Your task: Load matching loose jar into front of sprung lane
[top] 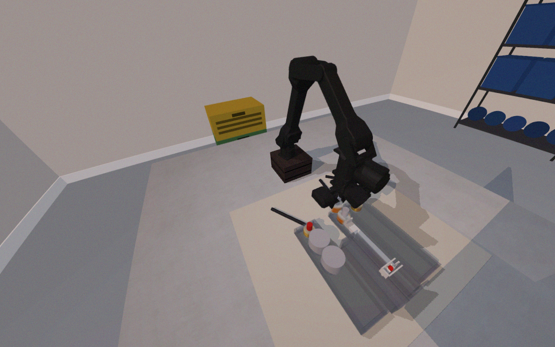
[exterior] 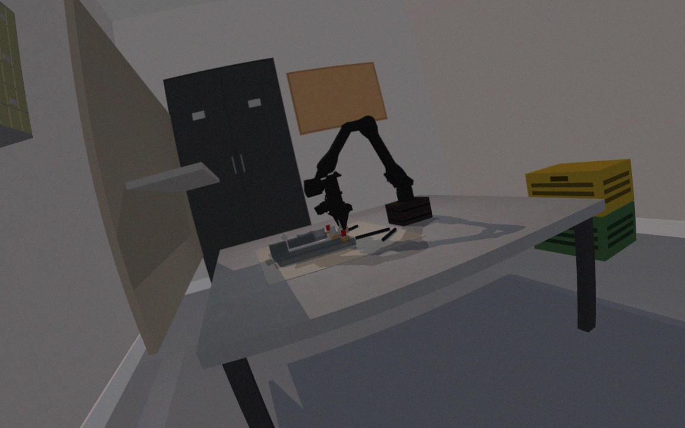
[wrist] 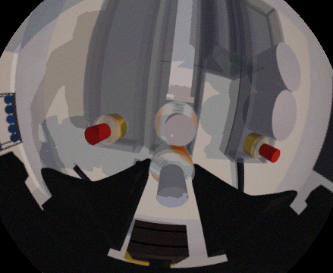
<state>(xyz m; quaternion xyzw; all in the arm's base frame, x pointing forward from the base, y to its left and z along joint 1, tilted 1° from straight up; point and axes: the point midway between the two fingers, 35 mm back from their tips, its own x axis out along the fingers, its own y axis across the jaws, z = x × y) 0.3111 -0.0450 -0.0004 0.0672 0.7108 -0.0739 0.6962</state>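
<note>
The rack lies 170 mm ahead of my gripper tip, 60 mm to the right of it and 30 mm below it. From my gripper tip the other things lie so: red mark (220 mm ahead, 80 mm to the right, 20 mm above).
</note>
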